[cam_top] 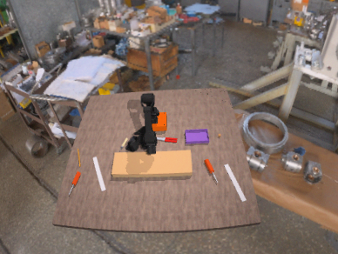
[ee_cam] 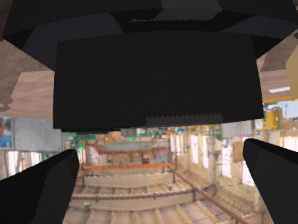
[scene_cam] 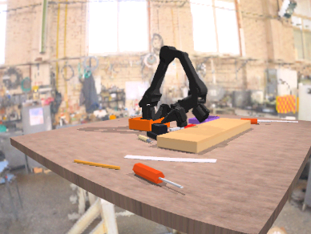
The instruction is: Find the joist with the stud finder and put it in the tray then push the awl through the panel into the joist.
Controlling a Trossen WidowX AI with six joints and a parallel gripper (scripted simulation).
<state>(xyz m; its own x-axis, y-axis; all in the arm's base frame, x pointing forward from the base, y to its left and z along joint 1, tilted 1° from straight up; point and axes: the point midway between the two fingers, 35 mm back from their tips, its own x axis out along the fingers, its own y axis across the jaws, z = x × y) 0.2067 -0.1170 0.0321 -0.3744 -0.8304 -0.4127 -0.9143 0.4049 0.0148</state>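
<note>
My gripper tip is 10 mm past the black stud finder, 20 mm to the right of it and 30 mm above it. From my gripper tip the other things lie so: purple tray 60 mm behind, 460 mm to the left, 60 mm below; awl 10 mm ahead, 70 mm to the right, 60 mm below; yellow pencil 120 mm ahead, 410 mm to the right, 70 mm below.
</note>
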